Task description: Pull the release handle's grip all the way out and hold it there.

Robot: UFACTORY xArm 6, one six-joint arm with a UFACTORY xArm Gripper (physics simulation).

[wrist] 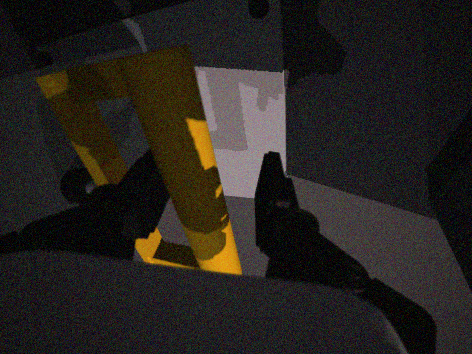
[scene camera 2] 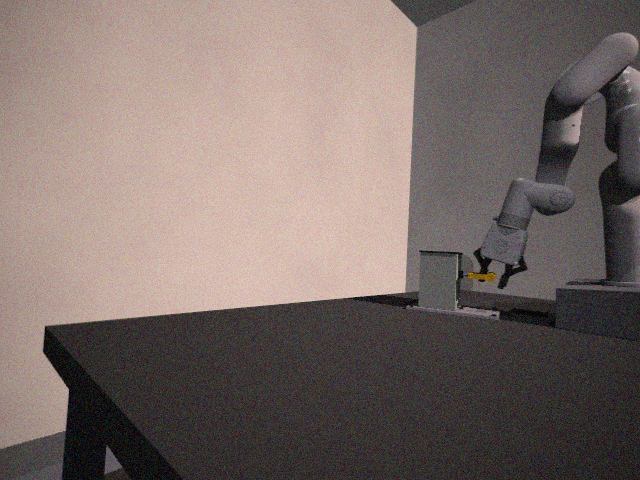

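Observation:
The release handle is a yellow loop, and its thick grip bar point(scene camera 2: 481, 276) point(wrist: 172, 142) sticks out to the right of a pale grey housing point(scene camera 2: 438, 280) in the scene view. A short dark stem shows between the loop and the housing. My gripper point(scene camera 2: 492, 282) point(wrist: 217, 167) is partly open, with its fingers on either side of the grip bar. In the wrist view the left finger reaches into the loop's opening, close to the bar and partly hidden by it. The right finger stands to the right of the bar, with a clear gap. The bar is not clamped.
The housing stands on a flat light base plate point(scene camera 2: 483, 313) at the far side of the dark table point(scene camera 2: 310, 387). The arm's grey pedestal point(scene camera 2: 594, 312) is to the right. A pale panel point(wrist: 255, 172) lies beyond the fingers in the wrist view.

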